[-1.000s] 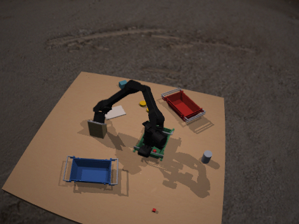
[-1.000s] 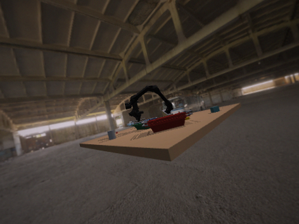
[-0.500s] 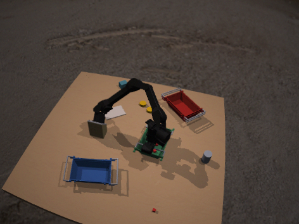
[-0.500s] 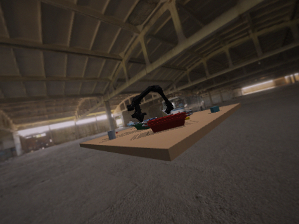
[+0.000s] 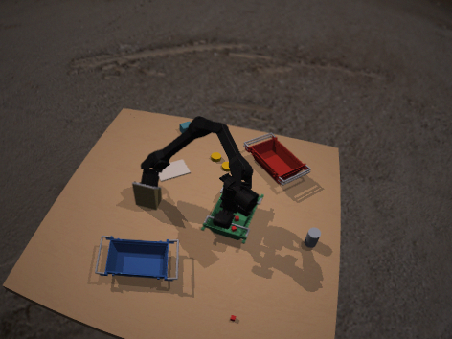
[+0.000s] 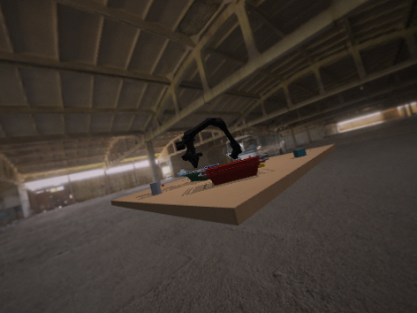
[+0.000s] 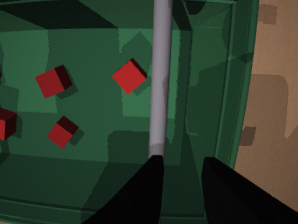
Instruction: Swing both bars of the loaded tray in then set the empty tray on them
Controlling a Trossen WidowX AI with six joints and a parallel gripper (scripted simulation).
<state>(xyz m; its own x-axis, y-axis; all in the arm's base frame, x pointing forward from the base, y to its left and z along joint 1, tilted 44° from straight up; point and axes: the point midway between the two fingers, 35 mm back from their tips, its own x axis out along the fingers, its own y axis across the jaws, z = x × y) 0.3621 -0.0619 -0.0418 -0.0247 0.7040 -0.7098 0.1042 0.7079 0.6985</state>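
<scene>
The blue tray lies 28 cm behind my gripper tip, 26 cm to the right of it and 4 cm below it. The rest, counted from my gripper tip: grey cylinder 35 cm ahead, 5 cm to the left, 5 cm below; teal block 60 cm to the left, 37 cm behind, 6 cm below; white sheet 34 cm behind, 29 cm to the left, 8 cm below.
</scene>
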